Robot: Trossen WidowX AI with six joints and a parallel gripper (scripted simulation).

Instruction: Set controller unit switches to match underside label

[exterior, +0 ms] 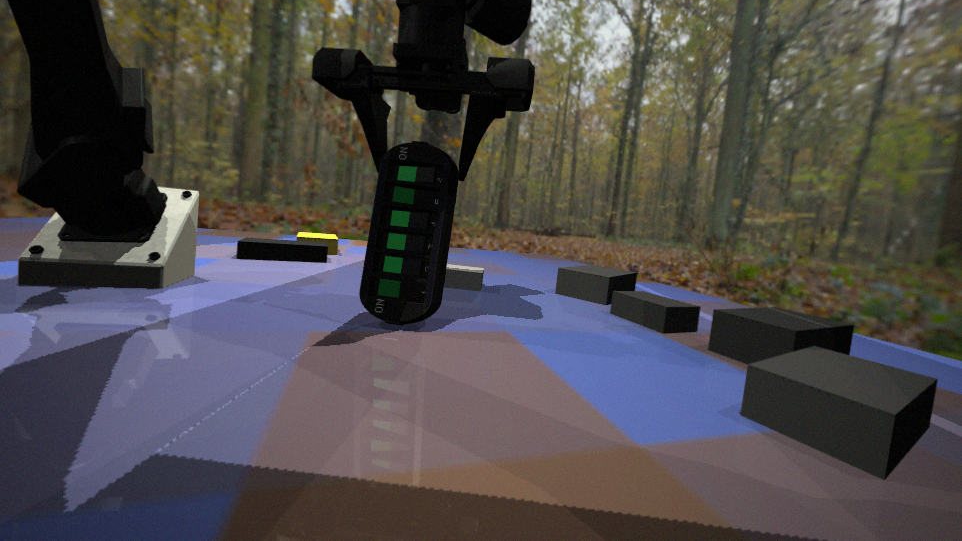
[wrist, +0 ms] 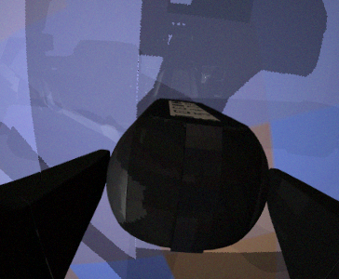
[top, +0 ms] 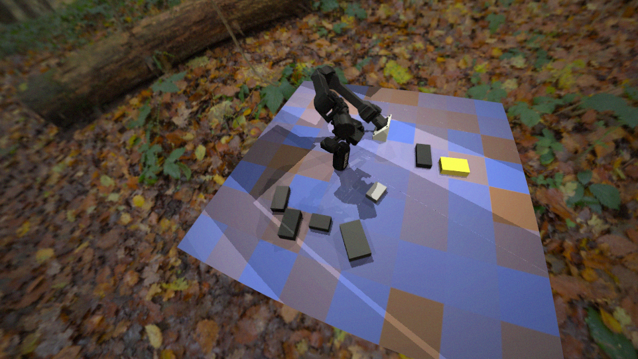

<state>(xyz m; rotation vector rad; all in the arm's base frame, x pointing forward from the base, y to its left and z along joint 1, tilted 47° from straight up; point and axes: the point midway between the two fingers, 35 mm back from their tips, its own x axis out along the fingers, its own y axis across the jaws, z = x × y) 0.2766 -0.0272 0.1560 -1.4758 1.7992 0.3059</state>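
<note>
My gripper tip is now 160 mm to the right of the white block, 120 mm above it and 90 mm short of it. From my gripper tip the other things lie so: dark block 340 mm to the left, 150 mm behind, 120 mm below; yellow block 470 mm to the left, 110 mm below, 110 mm behind.
</note>
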